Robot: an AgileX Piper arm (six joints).
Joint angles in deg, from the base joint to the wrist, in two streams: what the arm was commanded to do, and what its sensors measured. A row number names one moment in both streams.
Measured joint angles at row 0: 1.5 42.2 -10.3 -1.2 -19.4 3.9
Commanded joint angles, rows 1 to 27: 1.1 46.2 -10.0 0.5 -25.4 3.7; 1.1 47.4 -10.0 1.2 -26.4 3.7; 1.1 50.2 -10.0 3.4 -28.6 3.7; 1.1 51.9 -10.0 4.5 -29.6 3.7; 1.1 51.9 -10.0 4.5 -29.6 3.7; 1.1 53.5 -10.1 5.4 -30.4 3.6; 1.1 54.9 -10.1 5.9 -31.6 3.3; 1.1 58.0 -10.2 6.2 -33.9 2.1; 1.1 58.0 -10.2 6.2 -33.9 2.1; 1.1 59.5 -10.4 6.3 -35.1 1.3; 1.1 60.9 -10.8 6.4 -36.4 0.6; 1.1 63.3 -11.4 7.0 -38.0 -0.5; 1.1 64.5 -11.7 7.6 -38.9 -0.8; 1.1 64.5 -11.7 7.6 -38.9 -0.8; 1.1 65.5 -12.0 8.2 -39.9 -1.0; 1.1 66.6 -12.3 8.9 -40.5 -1.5; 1.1 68.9 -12.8 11.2 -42.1 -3.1; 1.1 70.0 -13.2 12.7 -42.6 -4.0; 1.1 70.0 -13.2 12.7 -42.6 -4.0; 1.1 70.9 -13.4 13.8 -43.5 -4.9; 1.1 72.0 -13.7 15.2 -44.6 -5.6; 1.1 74.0 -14.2 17.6 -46.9 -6.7; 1.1 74.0 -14.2 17.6 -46.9 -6.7; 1.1 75.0 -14.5 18.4 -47.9 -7.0; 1.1 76.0 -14.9 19.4 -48.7 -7.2; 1.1 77.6 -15.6 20.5 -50.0 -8.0; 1.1 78.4 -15.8 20.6 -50.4 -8.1
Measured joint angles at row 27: 1.5 76.8 -14.7 19.2 -47.6 -6.8
